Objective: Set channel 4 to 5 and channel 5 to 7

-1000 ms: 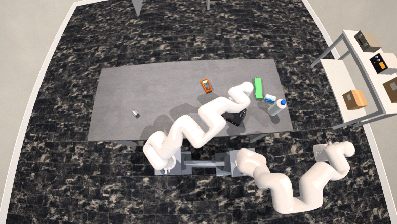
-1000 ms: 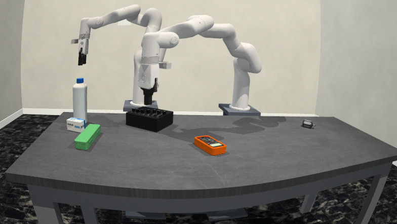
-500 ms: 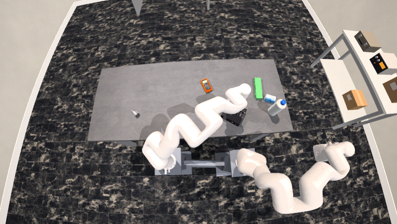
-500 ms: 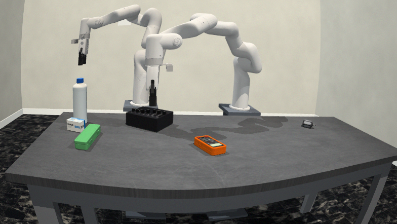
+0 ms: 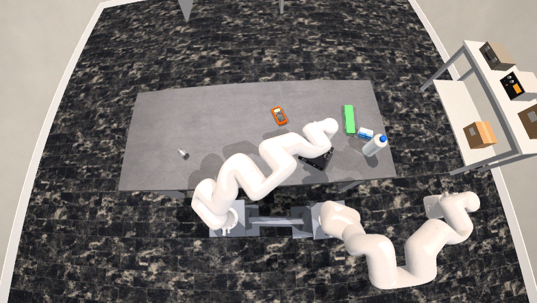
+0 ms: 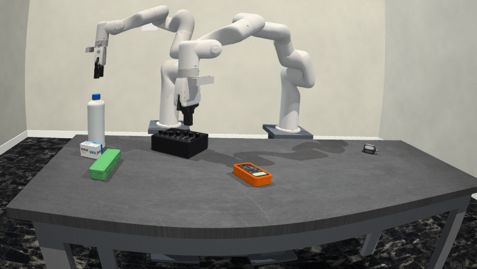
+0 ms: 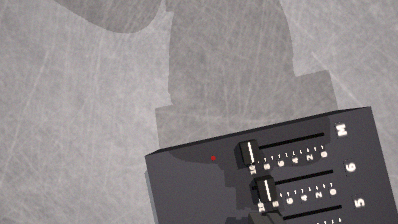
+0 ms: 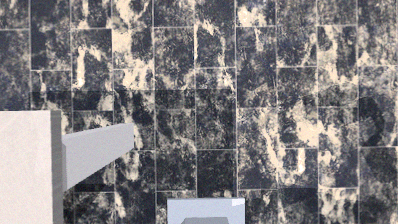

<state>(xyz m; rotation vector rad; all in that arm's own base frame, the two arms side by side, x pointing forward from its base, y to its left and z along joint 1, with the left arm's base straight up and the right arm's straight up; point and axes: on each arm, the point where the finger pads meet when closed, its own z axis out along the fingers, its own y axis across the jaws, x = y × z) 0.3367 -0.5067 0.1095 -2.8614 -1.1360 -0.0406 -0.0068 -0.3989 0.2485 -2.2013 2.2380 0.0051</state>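
Right now the channel 5 fader is 1 cm ahead of my left hand, 1 cm to the right of it and 4 cm below it. The rest, counted from my left hand: M fader 3 cm ahead, 4 cm to the left, 4 cm below; channel 6 fader 2 cm ahead, 1 cm to the left, 4 cm below; channel 4 fader 1 cm ahead, 3 cm to the right, 4 cm below.
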